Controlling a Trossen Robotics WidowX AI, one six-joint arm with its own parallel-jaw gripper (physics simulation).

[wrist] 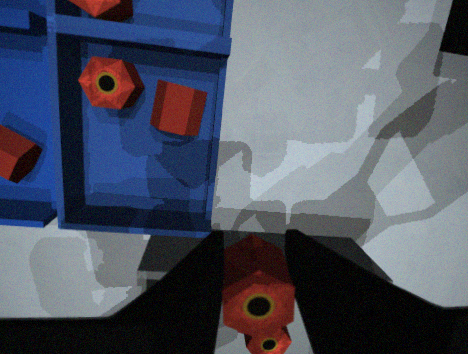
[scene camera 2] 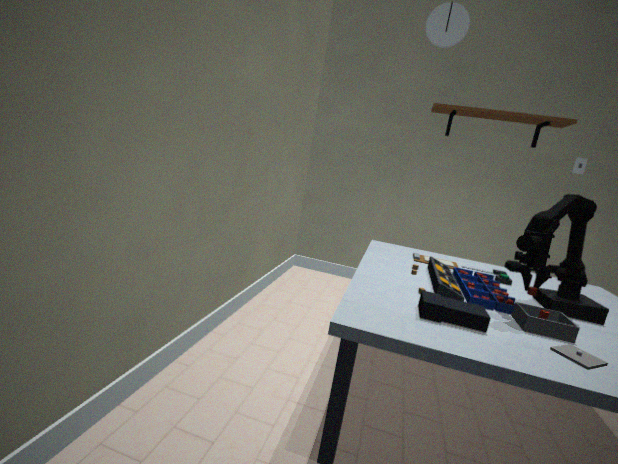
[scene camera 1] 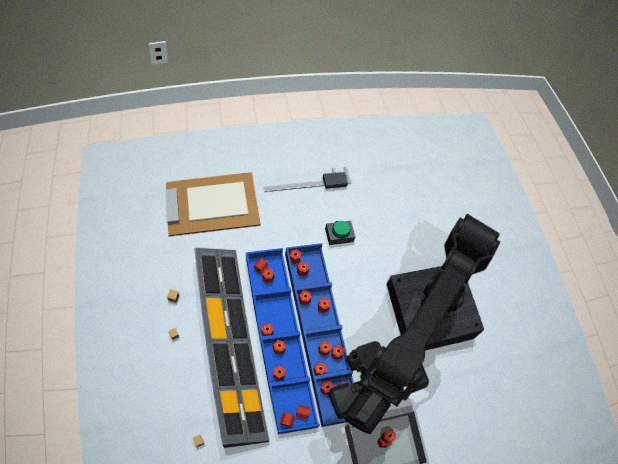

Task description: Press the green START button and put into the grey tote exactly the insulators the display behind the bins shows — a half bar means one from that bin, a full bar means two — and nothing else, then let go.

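Note:
My gripper [scene camera 2: 533, 288] [wrist: 254, 241] is shut on a red-orange insulator [scene camera 2: 533, 291] [wrist: 252, 260], held above the near end of the grey tote [scene camera 1: 420, 437] [scene camera 2: 547, 327] [wrist: 170, 252]. In scene camera 1 the arm hides the fingertips. Inside the tote there is red insulator material [scene camera 1: 384, 442] [scene camera 2: 544, 314] [wrist: 281, 344]; I cannot tell if it is one piece or two. The display [scene camera 1: 216, 317] has a full left bar in its second row and two half bars in its fourth; its other cells are dark. Blue bins [scene camera 1: 272, 294] [wrist: 140, 35] hold several insulators. The green START button [scene camera 1: 341, 228] [scene camera 2: 504, 276] stands beyond them.
A clipboard [scene camera 1: 217, 201] and a caliper-like tool [scene camera 1: 335, 180] lie at the back. Small wooden cubes [scene camera 1: 173, 295] [scene camera 1: 173, 333] [scene camera 1: 198, 441] lie beside the display. A long black box [scene camera 2: 452, 312] and a flat plate [scene camera 2: 570, 354] lie near the table's edge.

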